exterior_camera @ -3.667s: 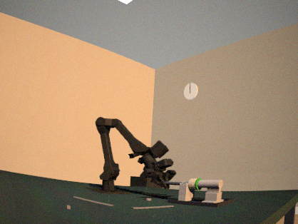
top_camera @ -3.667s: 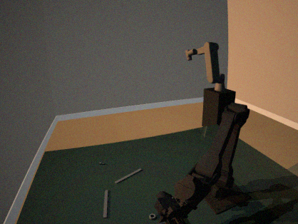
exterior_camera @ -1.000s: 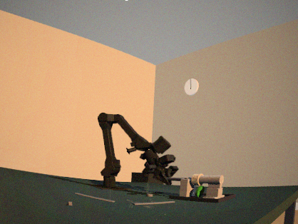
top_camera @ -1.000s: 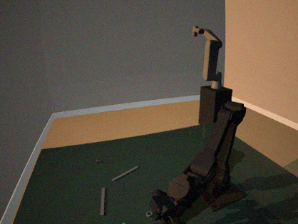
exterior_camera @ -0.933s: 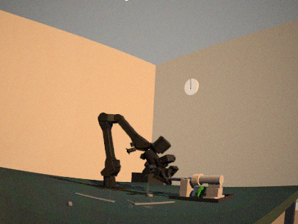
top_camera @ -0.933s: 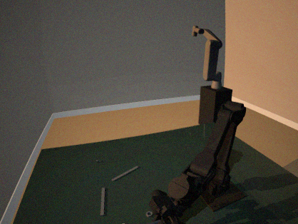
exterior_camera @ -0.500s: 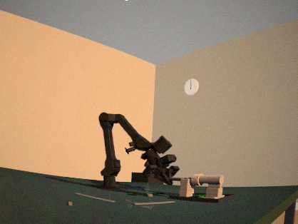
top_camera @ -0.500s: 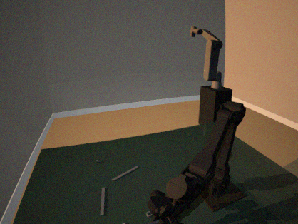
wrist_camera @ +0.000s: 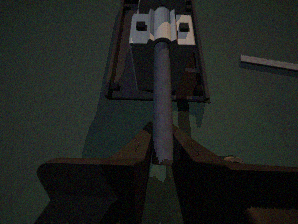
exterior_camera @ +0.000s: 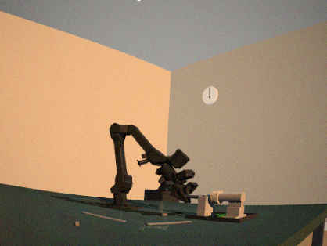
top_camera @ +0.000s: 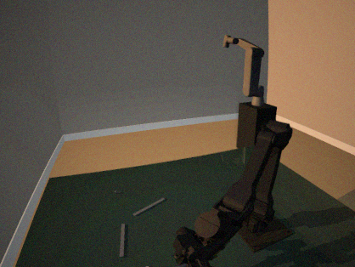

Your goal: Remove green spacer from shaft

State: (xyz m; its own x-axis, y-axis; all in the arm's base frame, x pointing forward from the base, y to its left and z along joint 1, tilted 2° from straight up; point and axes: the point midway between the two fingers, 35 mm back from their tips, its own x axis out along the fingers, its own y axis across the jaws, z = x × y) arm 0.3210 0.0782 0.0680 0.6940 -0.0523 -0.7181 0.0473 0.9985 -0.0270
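The shaft is 60 mm ahead of my gripper tip and 30 mm above it. Round my gripper tip: tan spacer: 140 mm ahead, 10 mm to the right, 30 mm above; green spacer: 160 mm ahead, 10 mm to the right, 40 mm below.
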